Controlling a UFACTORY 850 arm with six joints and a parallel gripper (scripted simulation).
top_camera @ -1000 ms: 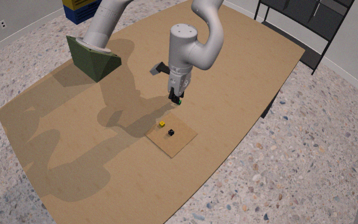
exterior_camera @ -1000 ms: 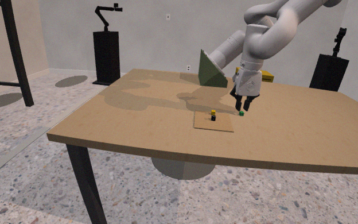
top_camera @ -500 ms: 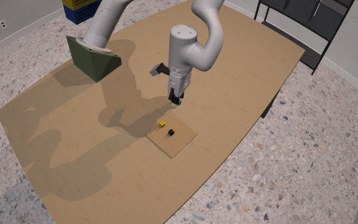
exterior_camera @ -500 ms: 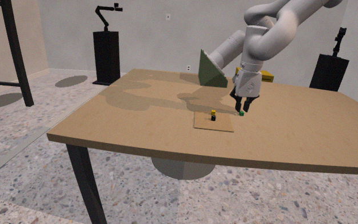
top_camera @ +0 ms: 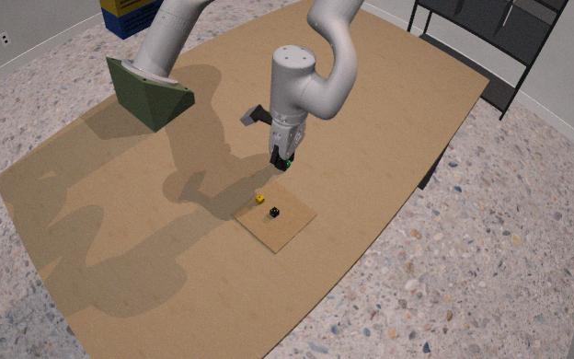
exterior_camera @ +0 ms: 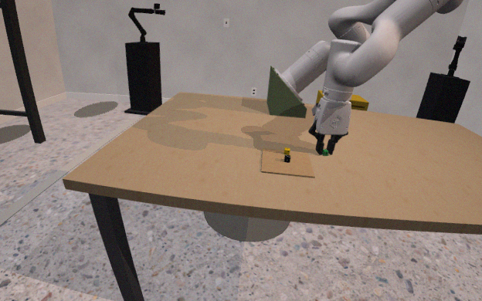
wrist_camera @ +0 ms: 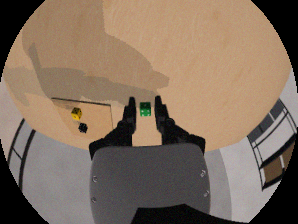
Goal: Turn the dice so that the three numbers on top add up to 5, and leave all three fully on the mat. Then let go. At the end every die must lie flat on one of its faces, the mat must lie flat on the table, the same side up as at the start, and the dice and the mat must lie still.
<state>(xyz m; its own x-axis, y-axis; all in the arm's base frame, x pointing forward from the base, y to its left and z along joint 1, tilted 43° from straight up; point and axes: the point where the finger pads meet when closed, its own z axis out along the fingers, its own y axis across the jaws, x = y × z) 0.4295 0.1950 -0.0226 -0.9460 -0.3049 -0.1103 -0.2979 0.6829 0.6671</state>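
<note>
The green die lies 1 cm ahead of my hand and 2 cm below it. From my hand the other things lie so: tan mat (9 cm ahead, 12 cm to the right, 2 cm below); black die (9 cm ahead, 12 cm to the right, 1 cm below); yellow die (4 cm ahead, 12 cm to the right, 1 cm below).
</note>
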